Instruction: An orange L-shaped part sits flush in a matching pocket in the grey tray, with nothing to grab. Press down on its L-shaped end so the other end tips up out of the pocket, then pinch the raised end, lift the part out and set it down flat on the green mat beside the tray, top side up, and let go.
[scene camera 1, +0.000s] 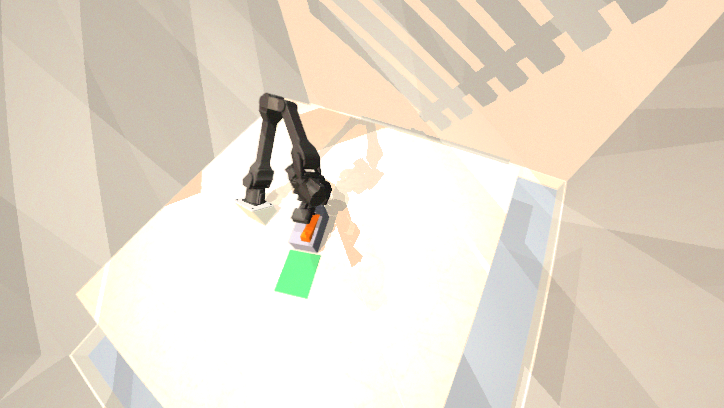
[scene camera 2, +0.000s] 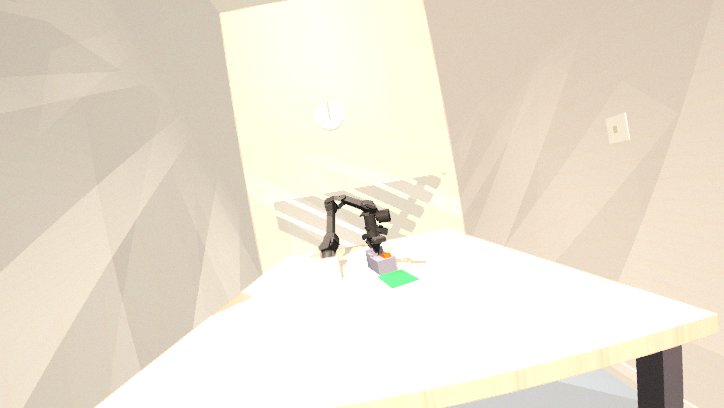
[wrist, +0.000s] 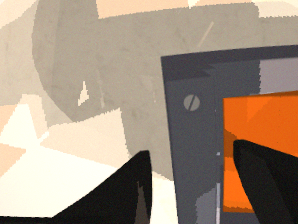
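Green mat (scene camera 1: 296, 278) visible. My gripper (wrist: 192, 155) visible too.
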